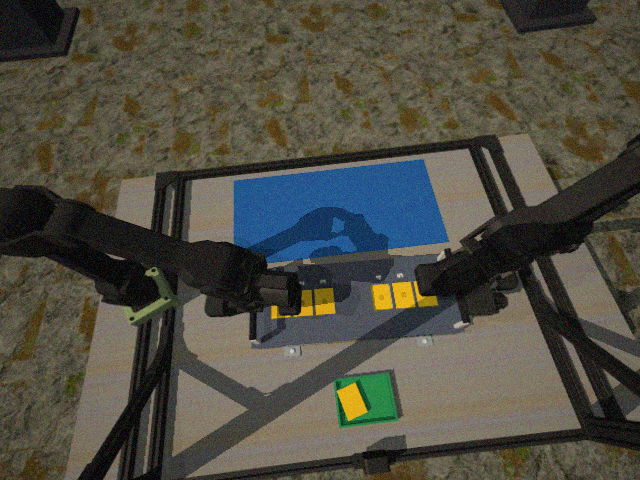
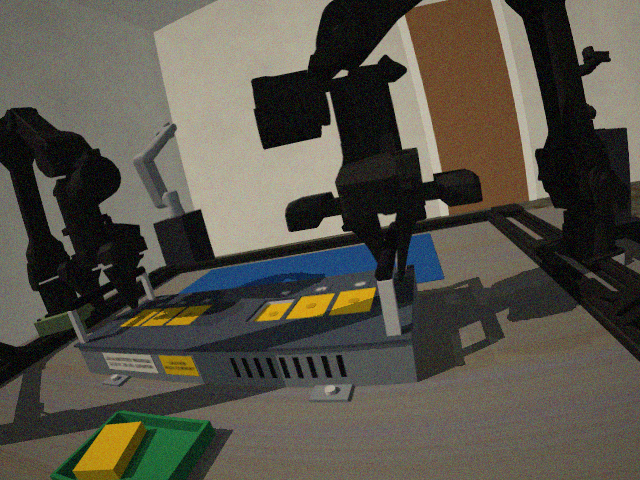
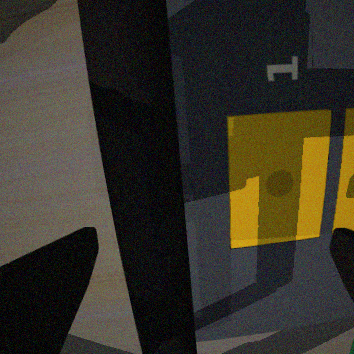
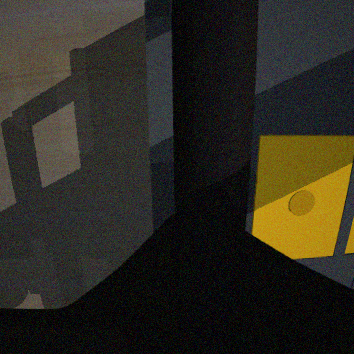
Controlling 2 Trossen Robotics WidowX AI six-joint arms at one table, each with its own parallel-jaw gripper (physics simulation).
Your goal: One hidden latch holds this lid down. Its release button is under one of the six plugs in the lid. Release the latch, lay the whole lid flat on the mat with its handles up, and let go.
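The grey lid lies in front of the blue mat. Several yellow plugs sit in it, such as one plug in the right row. My right gripper is shut on the lid's right handle. My left gripper is open. Its fingers straddle the lid's black left handle, beside the plug marked 1.
A green tray holding a loose yellow block stands in front of the lid. A black frame runs around the table. A grey stand rises at the back left.
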